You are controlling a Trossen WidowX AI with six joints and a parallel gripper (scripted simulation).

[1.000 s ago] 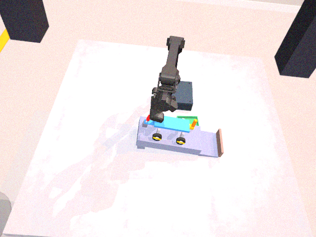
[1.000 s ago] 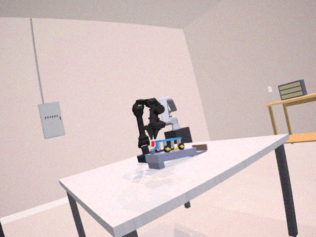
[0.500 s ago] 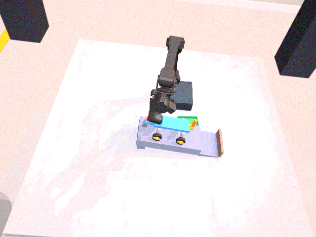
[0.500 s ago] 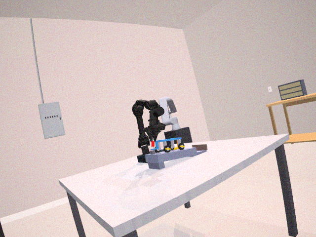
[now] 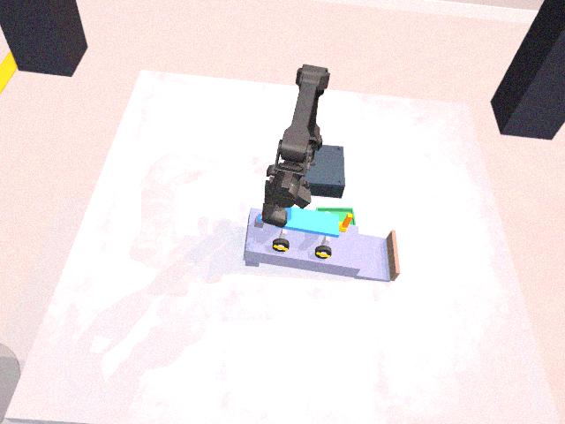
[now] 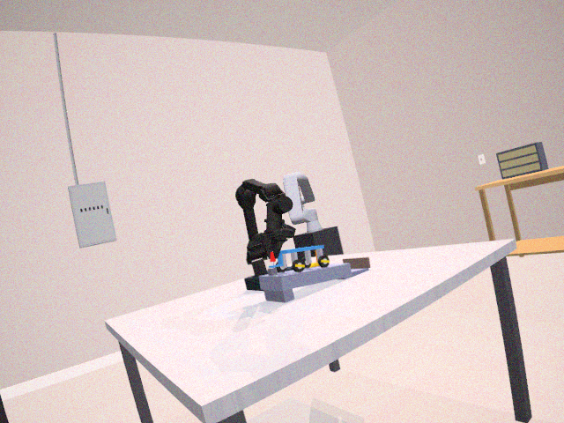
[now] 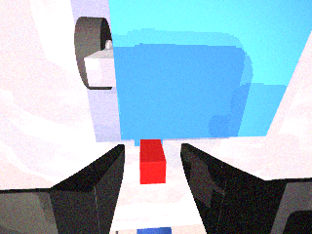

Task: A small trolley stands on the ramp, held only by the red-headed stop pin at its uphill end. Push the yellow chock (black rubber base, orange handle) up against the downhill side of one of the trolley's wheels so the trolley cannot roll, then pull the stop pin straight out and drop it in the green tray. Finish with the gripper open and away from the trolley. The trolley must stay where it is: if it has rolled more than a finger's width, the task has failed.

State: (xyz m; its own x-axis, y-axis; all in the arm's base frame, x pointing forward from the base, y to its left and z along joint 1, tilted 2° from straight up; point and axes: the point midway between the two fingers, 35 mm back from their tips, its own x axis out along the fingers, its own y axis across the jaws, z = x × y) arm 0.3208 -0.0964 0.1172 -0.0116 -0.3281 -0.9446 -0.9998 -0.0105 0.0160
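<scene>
Right now my gripper tip is 10 mm above the red-headed stop pin. From my gripper tip the other things lie so: blue trolley: 110 mm to the left, 30 mm below, 20 mm ahead; lilac ramp: 120 mm to the left, 100 mm below, 20 mm ahead; yellow chock: 210 mm to the left, 60 mm below, 40 mm behind.
</scene>
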